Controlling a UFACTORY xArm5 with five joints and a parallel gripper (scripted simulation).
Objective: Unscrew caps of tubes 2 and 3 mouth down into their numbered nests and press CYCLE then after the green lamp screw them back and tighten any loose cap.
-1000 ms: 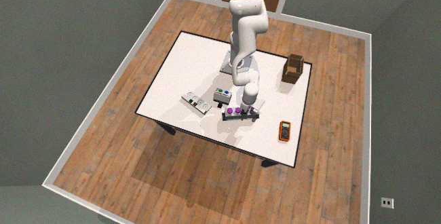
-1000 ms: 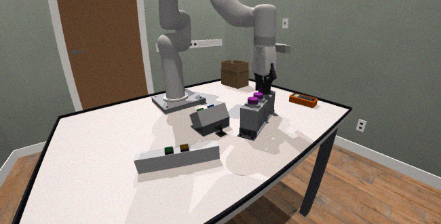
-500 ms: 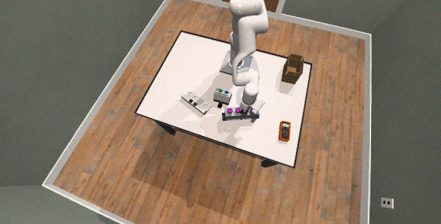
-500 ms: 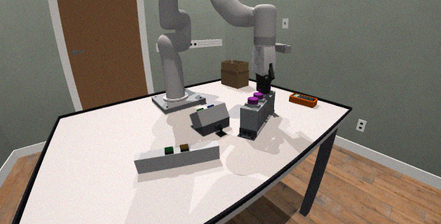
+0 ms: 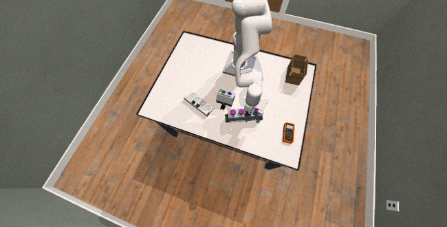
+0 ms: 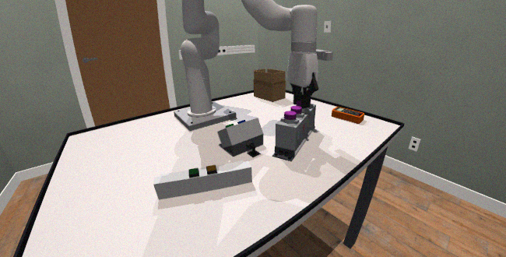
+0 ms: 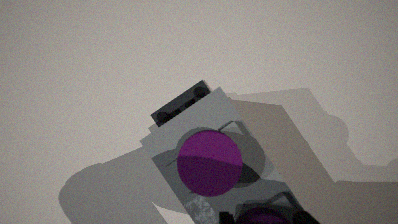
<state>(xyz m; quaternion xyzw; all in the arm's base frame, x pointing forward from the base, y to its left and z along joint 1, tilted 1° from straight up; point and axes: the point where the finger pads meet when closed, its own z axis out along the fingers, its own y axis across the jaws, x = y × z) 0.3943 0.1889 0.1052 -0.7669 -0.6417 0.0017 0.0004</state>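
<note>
My gripper is now 1 cm above the purple cap. From my hand the other things lie so: key housing (19 cm to the right, 8 cm below, 8 cm behind); blue key (17 cm to the right, 10 cm behind, 6 cm below); grey decapping station (13 cm below, 2 cm to the right, 1 cm ahead).
</note>
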